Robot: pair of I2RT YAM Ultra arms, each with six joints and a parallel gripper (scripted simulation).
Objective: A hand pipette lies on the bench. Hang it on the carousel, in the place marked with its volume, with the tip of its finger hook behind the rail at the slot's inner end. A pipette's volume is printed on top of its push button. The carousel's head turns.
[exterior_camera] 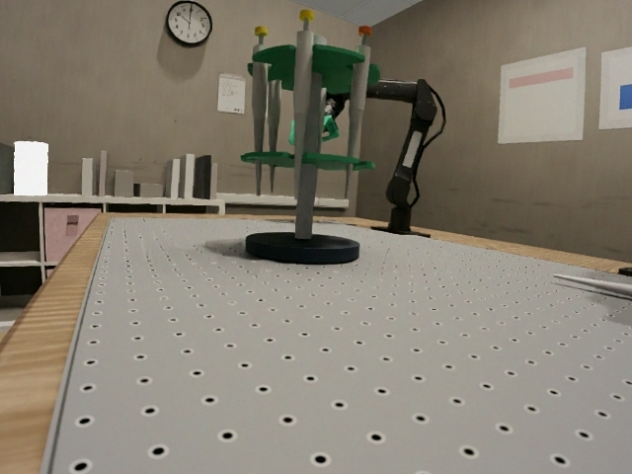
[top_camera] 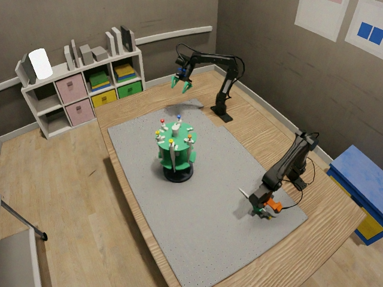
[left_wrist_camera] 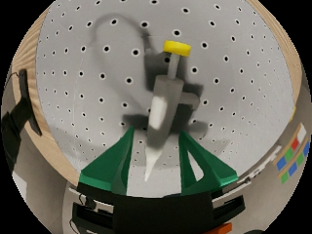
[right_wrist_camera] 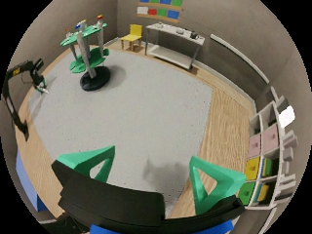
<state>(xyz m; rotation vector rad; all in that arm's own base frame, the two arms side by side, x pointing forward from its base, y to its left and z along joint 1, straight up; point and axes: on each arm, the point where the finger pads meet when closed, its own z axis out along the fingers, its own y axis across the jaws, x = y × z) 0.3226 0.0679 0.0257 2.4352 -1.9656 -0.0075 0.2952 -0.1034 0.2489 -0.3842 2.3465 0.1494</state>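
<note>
Right now my left hand is 2 cm to the left of the hand pipette and 1 cm short of it.
</note>
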